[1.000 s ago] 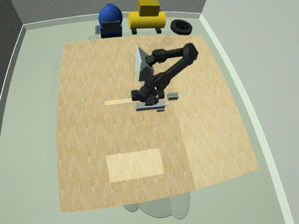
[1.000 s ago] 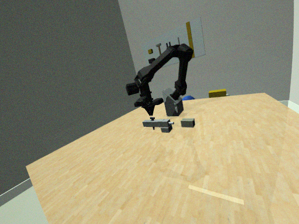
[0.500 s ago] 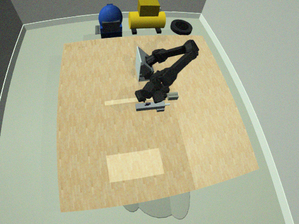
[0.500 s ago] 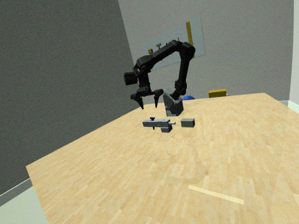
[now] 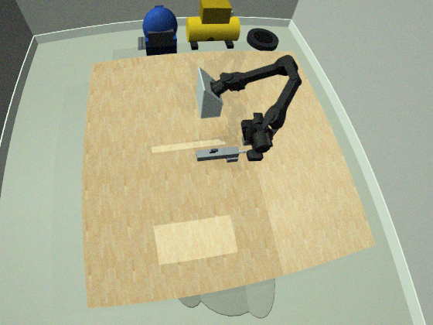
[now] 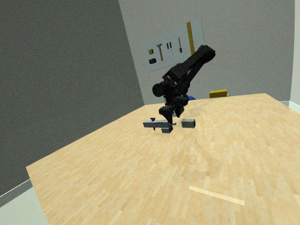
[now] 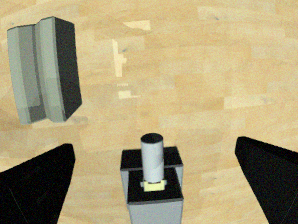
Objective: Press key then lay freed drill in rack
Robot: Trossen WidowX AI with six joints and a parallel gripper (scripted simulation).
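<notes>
Now: gripper tip 6 cm to the left of the drill bit and 2 cm above it. From my gripper tip the other things lie so: rack: 8 cm behind, 5 cm below, 4 cm to the left; dark key: 15 cm to the right, 2 cm below, 1 cm ahead.
</notes>
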